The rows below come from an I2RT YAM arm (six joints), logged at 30 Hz.
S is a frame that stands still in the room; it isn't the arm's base.
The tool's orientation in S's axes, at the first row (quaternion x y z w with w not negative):
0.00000 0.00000 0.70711 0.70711
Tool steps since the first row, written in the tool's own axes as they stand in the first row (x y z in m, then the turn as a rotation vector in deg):
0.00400 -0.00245 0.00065 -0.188 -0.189 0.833
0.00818 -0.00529 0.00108 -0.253 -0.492 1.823
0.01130 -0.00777 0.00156 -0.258 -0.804 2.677
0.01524 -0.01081 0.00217 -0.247 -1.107 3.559
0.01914 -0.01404 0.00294 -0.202 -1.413 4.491
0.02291 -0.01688 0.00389 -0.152 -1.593 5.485
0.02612 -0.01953 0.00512 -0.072 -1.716 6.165
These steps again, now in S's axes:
0.00245 0.00400 0.00065 0.189 -0.188 0.833
0.00529 0.00818 0.00108 0.492 -0.253 1.823
0.00777 0.01130 0.00156 0.804 -0.258 2.677
0.01081 0.01524 0.00217 1.107 -0.247 3.559
0.01404 0.01914 0.00294 1.413 -0.202 4.491
0.01688 0.02291 0.00389 1.593 -0.152 5.485
0.01953 0.02612 0.00512 1.716 -0.072 6.165

